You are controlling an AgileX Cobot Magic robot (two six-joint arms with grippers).
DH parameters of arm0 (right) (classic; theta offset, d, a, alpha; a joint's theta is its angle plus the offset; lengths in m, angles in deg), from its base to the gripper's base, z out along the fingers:
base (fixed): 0 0 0 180
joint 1: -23.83 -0.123 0 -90
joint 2: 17.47 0 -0.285 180
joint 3: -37.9 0 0.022 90
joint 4: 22.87 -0.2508 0 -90
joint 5: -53.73 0 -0.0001 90
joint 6: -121.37 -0.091 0 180
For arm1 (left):
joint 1: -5.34 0.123 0 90
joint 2: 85.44 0 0.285 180
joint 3: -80.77 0 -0.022 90
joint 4: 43.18 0.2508 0 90
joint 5: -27.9 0 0.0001 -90
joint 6: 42.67 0.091 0 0
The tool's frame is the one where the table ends.
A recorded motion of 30 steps. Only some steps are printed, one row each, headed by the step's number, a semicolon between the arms.
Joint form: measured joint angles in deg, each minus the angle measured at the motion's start. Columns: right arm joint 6, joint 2, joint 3, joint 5, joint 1, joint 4; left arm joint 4, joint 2, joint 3, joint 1, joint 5, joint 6.
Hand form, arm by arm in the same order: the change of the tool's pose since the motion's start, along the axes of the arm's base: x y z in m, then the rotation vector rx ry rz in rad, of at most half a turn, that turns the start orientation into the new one. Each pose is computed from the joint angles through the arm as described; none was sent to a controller.
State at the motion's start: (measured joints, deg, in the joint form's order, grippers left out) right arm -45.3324 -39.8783 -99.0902 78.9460 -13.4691 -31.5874; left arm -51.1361 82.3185 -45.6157 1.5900 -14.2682 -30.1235
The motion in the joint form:
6: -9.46 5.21 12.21 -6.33 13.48 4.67; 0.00 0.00 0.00 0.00 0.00 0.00
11: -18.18 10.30 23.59 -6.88 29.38 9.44; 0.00 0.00 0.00 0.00 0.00 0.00
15: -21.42 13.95 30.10 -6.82 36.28 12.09; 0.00 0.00 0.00 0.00 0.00 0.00
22: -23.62 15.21 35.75 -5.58 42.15 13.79; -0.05 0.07 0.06 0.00 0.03 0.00
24: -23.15 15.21 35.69 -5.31 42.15 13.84; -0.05 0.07 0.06 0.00 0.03 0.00
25: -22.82 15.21 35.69 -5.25 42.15 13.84; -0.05 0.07 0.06 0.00 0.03 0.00
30: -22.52 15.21 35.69 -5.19 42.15 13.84; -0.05 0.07 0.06 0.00 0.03 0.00
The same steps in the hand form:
6: 0.0127 -0.0101 -0.0534 0.0708 0.0645 -0.2782; 0.0000 0.0000 0.0000 0.0000 0.0000 0.0000
11: 0.0196 -0.0257 -0.1131 0.1052 0.1769 -0.5902; 0.0000 0.0000 0.0000 0.0000 0.0000 0.0000
15: 0.0194 -0.0335 -0.1476 0.1091 0.2223 -0.7290; 0.0000 0.0000 0.0000 0.0000 0.0000 0.0000
22: 0.0198 -0.0399 -0.1814 0.0981 0.3147 -0.8491; -0.0001 0.0000 -0.0002 -0.0009 -0.0006 -0.0003
24: 0.0197 -0.0400 -0.1814 0.0880 0.3155 -0.8490; -0.0001 0.0000 -0.0002 -0.0009 -0.0006 -0.0003
25: 0.0197 -0.0400 -0.1815 0.0821 0.3148 -0.8485; -0.0001 0.0000 -0.0002 -0.0009 -0.0006 -0.0003
30: 0.0197 -0.0400 -0.1816 0.0766 0.3142 -0.8480; -0.0001 0.0000 -0.0002 -0.0009 -0.0006 -0.0003

